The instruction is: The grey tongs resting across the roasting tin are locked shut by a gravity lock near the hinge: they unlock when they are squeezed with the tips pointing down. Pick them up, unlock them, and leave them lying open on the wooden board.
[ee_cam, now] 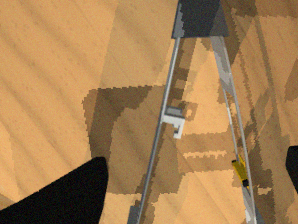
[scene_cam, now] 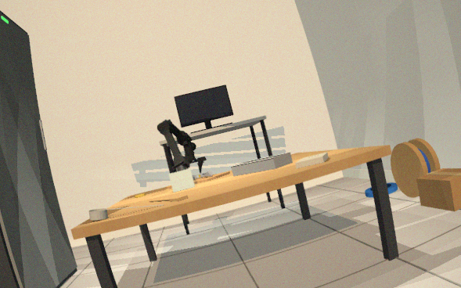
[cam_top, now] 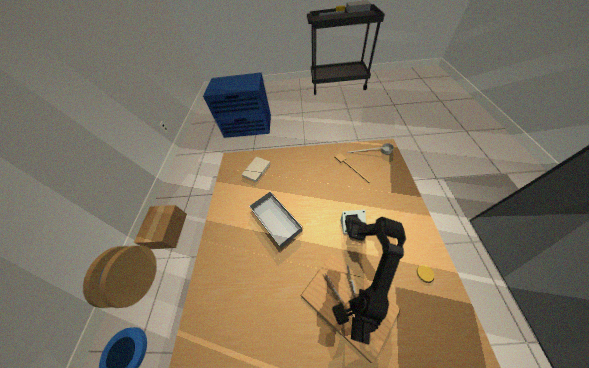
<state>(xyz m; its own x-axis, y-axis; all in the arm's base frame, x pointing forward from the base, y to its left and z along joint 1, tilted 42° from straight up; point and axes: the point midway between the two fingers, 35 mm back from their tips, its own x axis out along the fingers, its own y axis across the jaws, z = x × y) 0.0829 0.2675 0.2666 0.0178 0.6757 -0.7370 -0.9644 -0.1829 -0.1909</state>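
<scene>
Right now my gripper tip is 3 cm short of the yellow lock piece, 1 cm to the left of it and 1 cm above it. Round my gripper tip: grey roasting tin 46 cm to the right, 33 cm ahead, 2 cm below; then wooden board 4 cm below, 2 cm to the right, 1 cm ahead; then yellow disc 37 cm behind, 10 cm to the right, 4 cm below.
</scene>
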